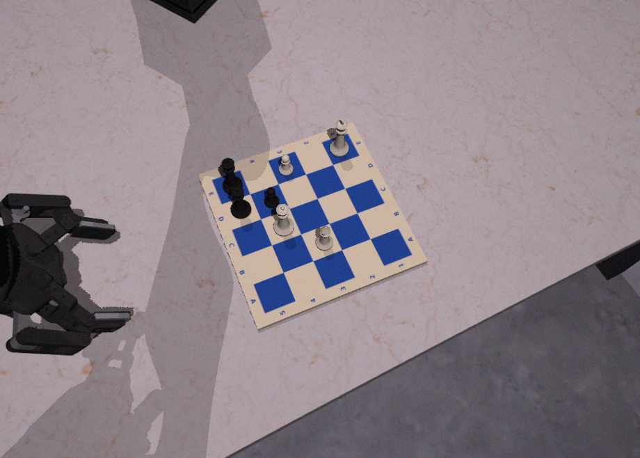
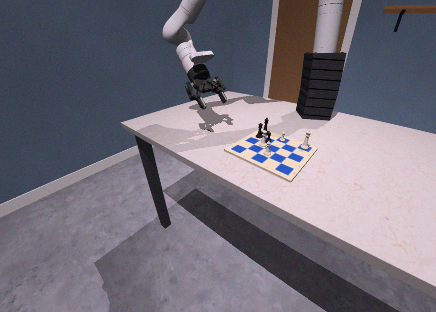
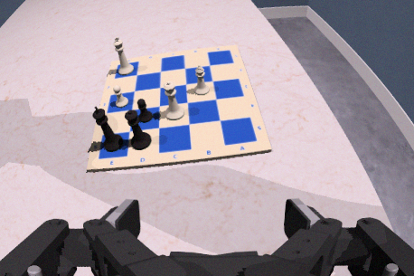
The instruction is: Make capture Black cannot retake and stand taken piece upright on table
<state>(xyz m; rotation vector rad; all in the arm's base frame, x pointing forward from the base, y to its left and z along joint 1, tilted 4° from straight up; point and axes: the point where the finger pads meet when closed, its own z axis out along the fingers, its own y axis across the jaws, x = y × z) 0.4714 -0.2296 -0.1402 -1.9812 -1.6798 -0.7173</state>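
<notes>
The tall black piece lies 10 cm behind my hand, 16 cm to the left of it and 7 cm below it. The rest, counted from my hand: chessboard 2 cm behind, 22 cm to the left, 11 cm below; then white pawn 10 cm behind, 23 cm to the left, 9 cm below; then black pawn 6 cm behind, 19 cm to the left, 9 cm below.
</notes>
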